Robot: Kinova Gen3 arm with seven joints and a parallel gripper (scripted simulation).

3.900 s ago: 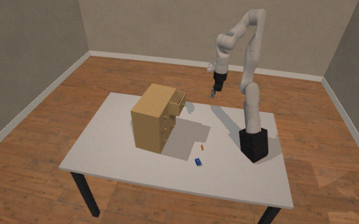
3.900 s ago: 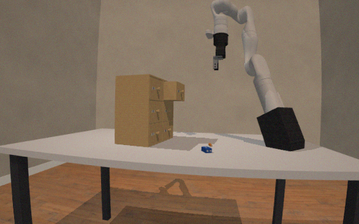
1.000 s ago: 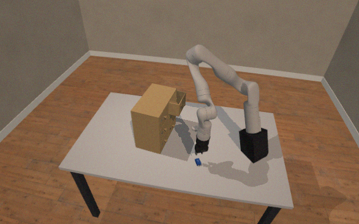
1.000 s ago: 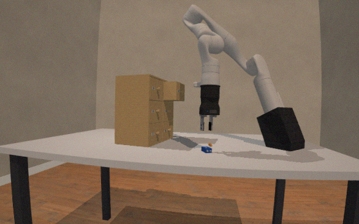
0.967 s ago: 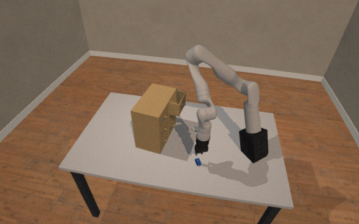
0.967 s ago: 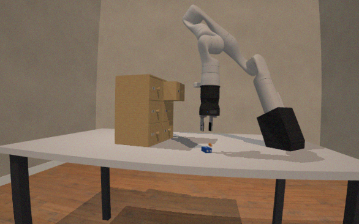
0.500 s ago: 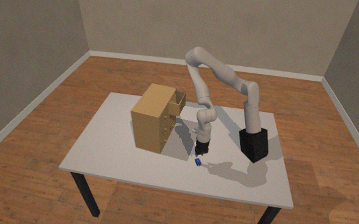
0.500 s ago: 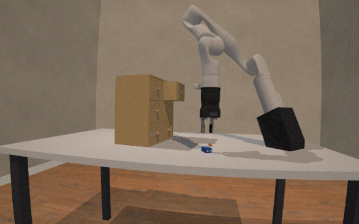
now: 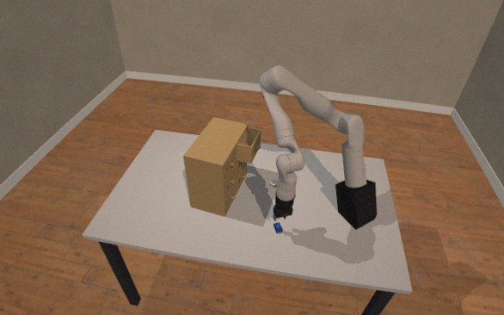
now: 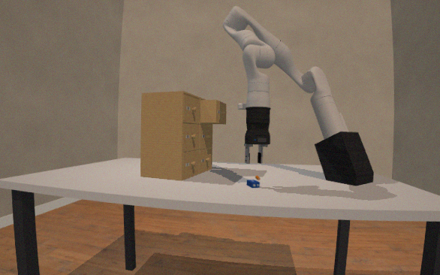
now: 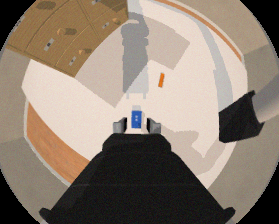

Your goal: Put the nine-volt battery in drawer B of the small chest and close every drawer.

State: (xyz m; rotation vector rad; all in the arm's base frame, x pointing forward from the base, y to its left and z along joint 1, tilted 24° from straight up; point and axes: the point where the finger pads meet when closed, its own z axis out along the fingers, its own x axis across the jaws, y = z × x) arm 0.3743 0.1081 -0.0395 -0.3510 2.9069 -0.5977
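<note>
The blue nine-volt battery lies 9 cm below my hand and 1 cm to the left of it. Also, from my hand: drawer marked B (31 cm to the right, 16 cm ahead, 15 cm above); small orange object (12 cm to the right, 9 cm below, 5 cm behind).
</note>
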